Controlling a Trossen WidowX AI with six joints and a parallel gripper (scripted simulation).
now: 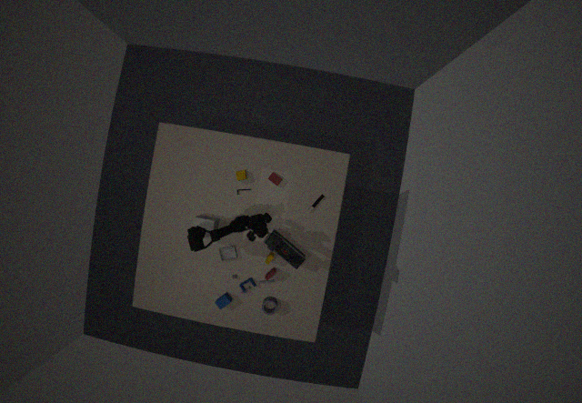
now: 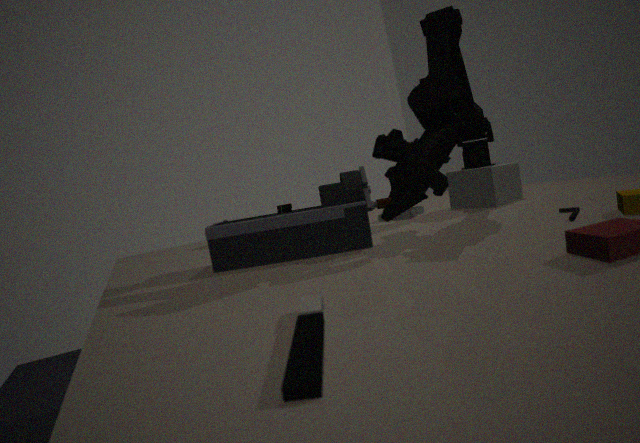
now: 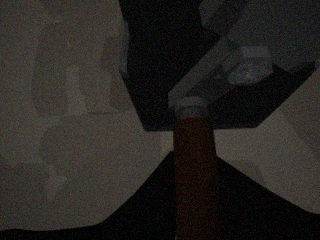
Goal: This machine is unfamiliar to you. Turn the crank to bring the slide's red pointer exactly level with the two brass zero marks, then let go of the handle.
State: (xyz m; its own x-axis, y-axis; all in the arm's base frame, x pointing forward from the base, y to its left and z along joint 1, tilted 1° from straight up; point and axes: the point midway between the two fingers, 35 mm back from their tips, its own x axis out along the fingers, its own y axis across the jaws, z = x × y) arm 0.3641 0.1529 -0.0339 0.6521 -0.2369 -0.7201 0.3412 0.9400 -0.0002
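The brown crank handle lies 3 cm above my gripper tip, 2 cm behind it and 1 cm to the left of it. From my gripper tip the other things lie so: red pointer (14 cm ahead, 7 cm to the right, 5 cm above); then grey plate (24 cm to the right, 19 cm behind, 3 cm below); then blue piece (55 cm to the right, 11 cm behind, 2 cm below).
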